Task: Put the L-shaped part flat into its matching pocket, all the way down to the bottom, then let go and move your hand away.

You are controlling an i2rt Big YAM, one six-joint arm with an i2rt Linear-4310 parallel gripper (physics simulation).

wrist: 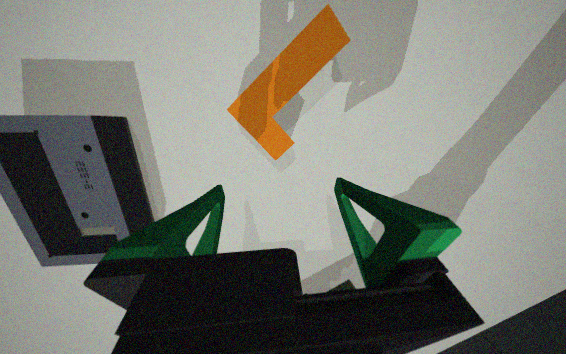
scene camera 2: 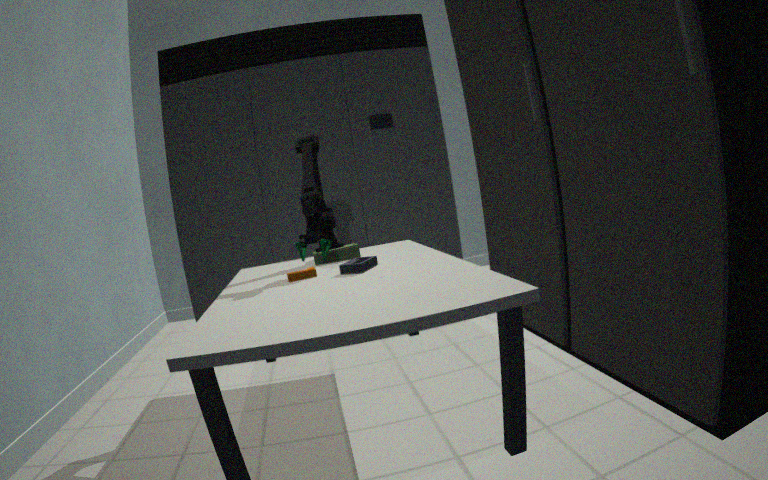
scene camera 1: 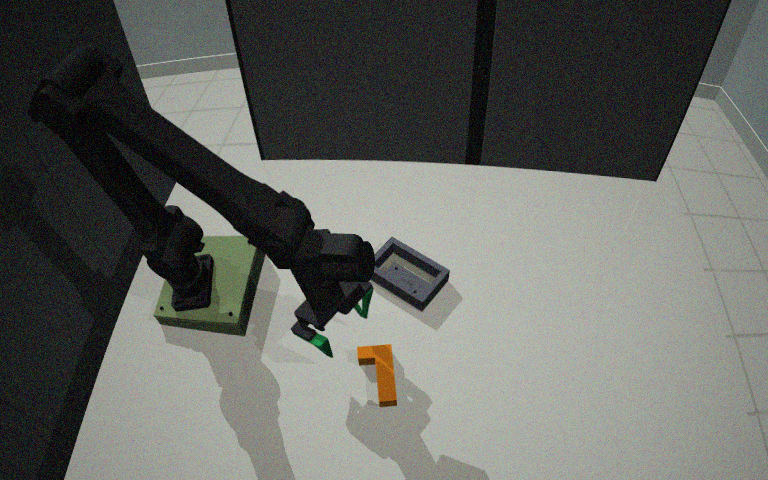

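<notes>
The orange L-shaped part lies flat on the table, with the arm's shadow across it. The grey-blue block with the L-shaped pocket lies apart from it, at the left in the wrist view and partly behind a finger there. My gripper has green fingers, wide open and empty. It hangs above the table beside the L-shaped part, whose short leg points toward the gap between the fingertips in the wrist view.
The arm's green base block stands at the left in scene camera 1. The white table bears everything. A dark cabinet stands beyond the table's edge. Arm shadows fall across the table.
</notes>
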